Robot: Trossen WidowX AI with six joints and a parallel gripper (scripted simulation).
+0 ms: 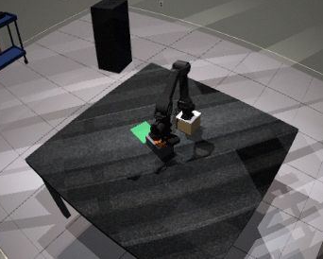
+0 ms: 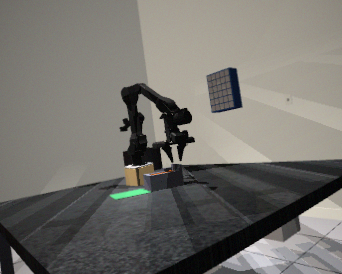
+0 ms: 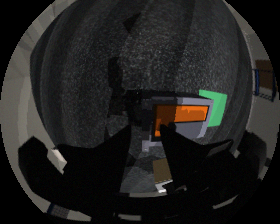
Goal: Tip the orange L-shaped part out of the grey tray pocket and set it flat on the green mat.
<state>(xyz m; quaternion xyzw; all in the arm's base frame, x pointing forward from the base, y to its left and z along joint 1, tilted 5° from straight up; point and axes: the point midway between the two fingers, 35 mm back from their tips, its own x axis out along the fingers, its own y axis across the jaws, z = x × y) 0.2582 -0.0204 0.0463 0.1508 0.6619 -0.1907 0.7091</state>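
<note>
Right now the orange L-shaped part is 5 cm to the right of my gripper tip, 5 cm below it and 4 cm behind it. From my gripper tip the other things lie so: green mat 19 cm to the right, 12 cm behind, 11 cm below.
</note>
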